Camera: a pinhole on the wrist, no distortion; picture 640 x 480 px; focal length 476.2 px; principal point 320.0 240.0 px. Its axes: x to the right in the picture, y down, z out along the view. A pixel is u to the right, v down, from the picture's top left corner.
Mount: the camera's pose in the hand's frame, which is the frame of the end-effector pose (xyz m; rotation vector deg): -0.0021 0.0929 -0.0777 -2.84 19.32 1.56
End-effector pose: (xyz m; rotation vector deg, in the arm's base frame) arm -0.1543 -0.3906 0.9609 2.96 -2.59 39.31
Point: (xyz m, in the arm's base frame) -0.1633 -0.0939 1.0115
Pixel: outside the picture
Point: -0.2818 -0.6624 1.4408
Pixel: outside the picture
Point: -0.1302 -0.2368 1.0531
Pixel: 478 246
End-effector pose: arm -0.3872 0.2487 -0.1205 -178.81 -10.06 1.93
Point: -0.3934 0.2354 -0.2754
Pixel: 141 45
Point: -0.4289 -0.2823 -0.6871
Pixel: outside the picture
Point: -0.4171 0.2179 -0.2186
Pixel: 49 20
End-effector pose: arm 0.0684 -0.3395 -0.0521 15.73 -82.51 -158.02
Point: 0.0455 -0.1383 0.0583
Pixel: 125 18
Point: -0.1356 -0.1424 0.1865
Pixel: 327 216
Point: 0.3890 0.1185 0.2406
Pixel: outside the picture
